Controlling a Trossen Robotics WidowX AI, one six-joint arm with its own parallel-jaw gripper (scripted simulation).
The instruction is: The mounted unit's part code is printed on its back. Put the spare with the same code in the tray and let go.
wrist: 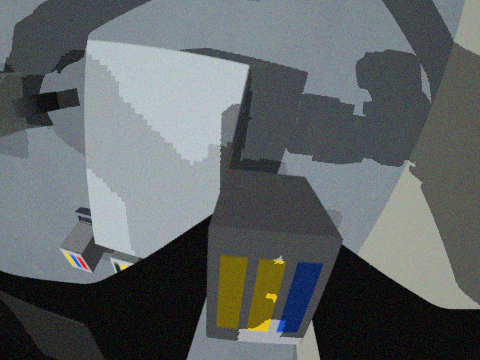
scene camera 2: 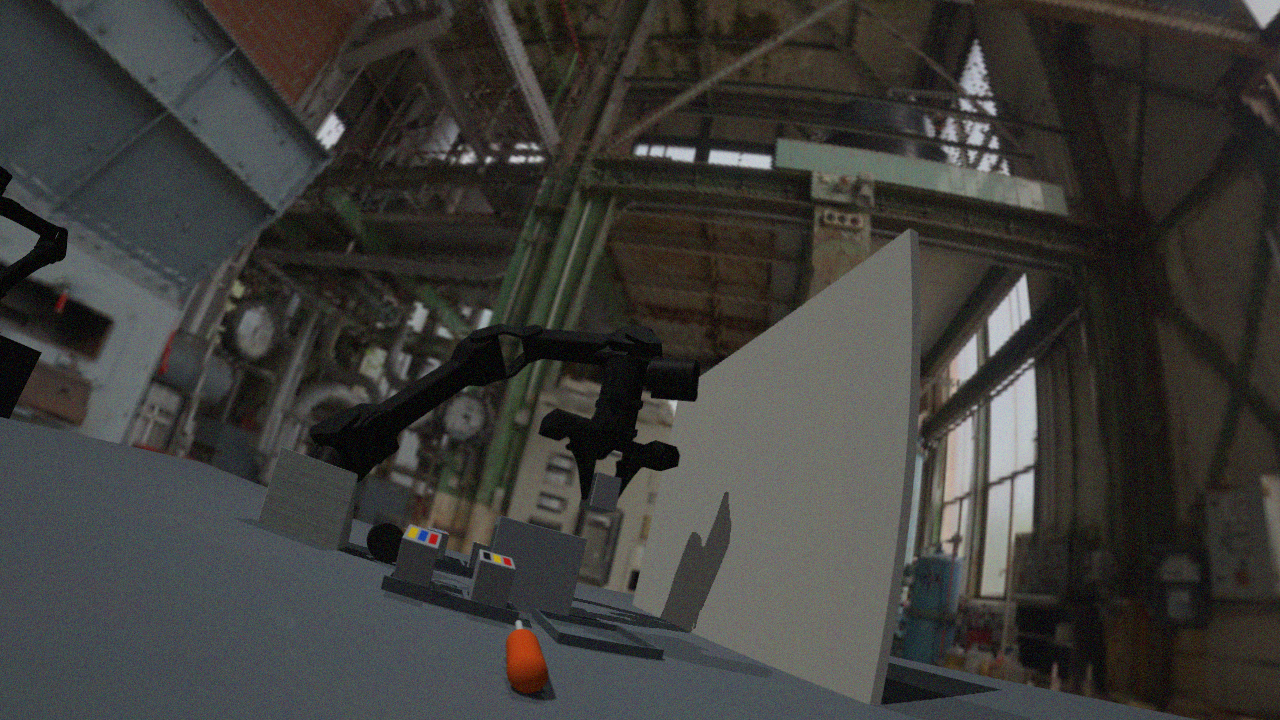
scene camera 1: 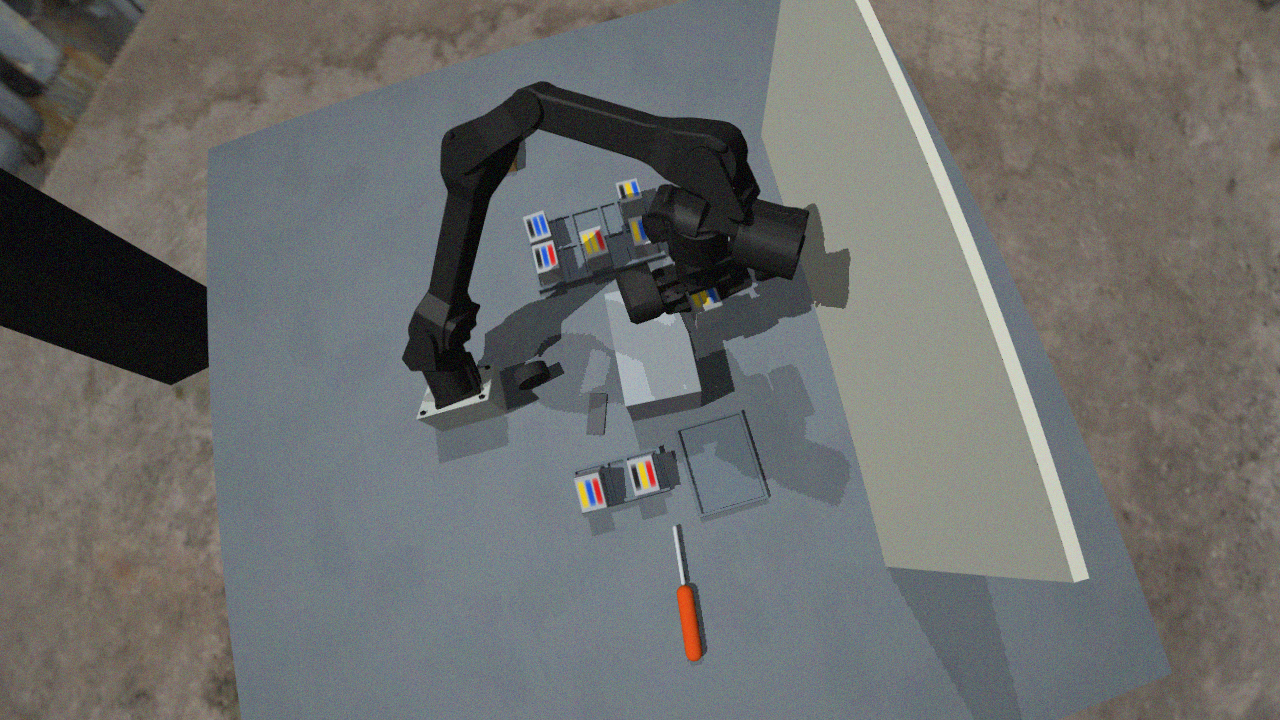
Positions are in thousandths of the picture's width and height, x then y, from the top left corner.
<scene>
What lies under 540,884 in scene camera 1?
An orange-handled screwdriver.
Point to a tall beige panel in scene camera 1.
At 750,663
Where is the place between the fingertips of my gripper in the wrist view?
545,635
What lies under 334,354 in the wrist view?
A pale grey block.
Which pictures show my gripper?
The wrist view, scene camera 2 and scene camera 1: all of them.
</scene>
